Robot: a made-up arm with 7 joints.
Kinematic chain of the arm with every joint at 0, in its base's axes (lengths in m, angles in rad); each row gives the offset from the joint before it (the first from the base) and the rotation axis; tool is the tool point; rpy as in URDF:
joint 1: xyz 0 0 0 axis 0.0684 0.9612 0.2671
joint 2: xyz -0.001 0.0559 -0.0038 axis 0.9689 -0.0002 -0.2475
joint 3: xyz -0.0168 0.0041 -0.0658 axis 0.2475 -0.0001 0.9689
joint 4: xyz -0.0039 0 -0.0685 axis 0.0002 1 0
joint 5: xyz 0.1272 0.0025 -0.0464 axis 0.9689 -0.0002 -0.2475
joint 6: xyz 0.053 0 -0.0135 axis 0.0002 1 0
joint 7: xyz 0.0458 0 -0.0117 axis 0.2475 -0.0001 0.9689
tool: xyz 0 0 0 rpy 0 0.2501 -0.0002
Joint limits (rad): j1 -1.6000..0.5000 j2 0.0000..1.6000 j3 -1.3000..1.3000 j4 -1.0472..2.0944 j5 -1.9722..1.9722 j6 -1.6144..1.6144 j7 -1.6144..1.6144
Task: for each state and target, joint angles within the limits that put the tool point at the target. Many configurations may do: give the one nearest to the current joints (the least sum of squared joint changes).
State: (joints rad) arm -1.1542 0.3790 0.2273 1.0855 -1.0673 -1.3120 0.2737
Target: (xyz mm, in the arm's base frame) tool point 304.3 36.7 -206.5
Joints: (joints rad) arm -1.0389 0.0000 0.0793 1.3457 -1.0686 -0.9441 0.2737
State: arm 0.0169 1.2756 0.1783 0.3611 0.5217 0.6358 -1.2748
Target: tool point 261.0 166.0 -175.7
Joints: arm -0.3854 0.7386 -0.2211 0.3184 0.4847 0.5073 -1.2748
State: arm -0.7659 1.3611 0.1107 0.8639 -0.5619 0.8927 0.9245
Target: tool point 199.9 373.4 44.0
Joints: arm -1.1204 1.3968 0.1517 1.2249 -0.5047 0.3478 0.9245
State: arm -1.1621 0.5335 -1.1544 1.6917 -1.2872 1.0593 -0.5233
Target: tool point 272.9 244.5 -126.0
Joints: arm -1.3581 0.6746 -1.1998 1.7700 -1.2679 1.1015 -0.5233
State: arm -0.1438 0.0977 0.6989 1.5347 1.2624 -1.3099 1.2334
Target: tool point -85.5 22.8 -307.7
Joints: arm -0.0245 0.0950 0.6735 1.9186 1.3363 -1.6144 1.2334
